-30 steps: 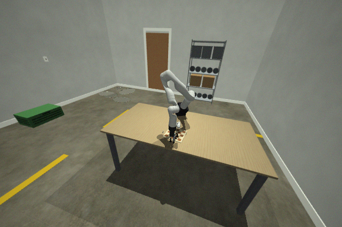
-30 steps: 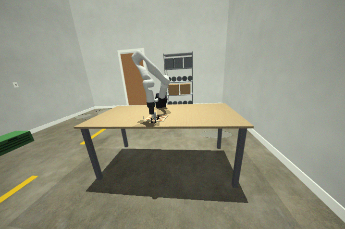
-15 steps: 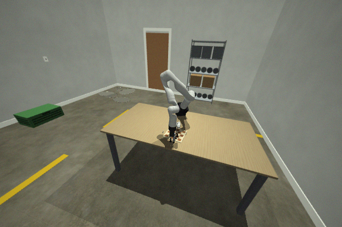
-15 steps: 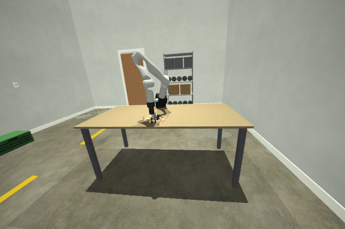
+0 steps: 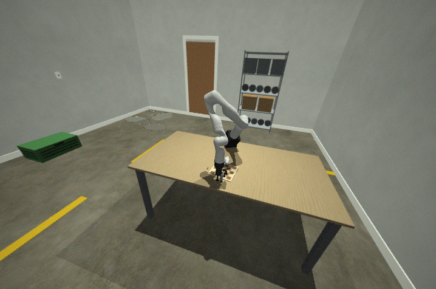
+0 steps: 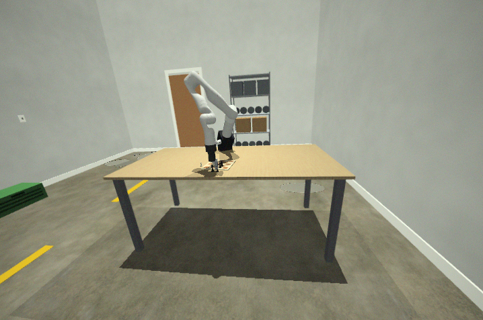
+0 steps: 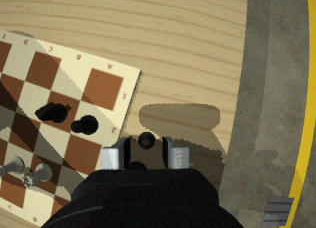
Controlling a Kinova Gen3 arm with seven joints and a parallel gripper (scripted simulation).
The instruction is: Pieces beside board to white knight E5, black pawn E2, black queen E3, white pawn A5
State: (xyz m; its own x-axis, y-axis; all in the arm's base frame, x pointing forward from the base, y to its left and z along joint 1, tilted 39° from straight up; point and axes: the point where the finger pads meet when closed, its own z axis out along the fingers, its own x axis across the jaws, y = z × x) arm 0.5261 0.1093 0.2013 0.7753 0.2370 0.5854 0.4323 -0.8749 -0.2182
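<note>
The black pawn lies 30 mm below my hand. The rest, counted from my hand: chessboard 130 mm behind, 60 mm to the right, 40 mm below; black queen 30 mm to the right, 20 mm below, 10 mm ahead; white pawn 190 mm to the right, 70 mm behind, 30 mm below.
</note>
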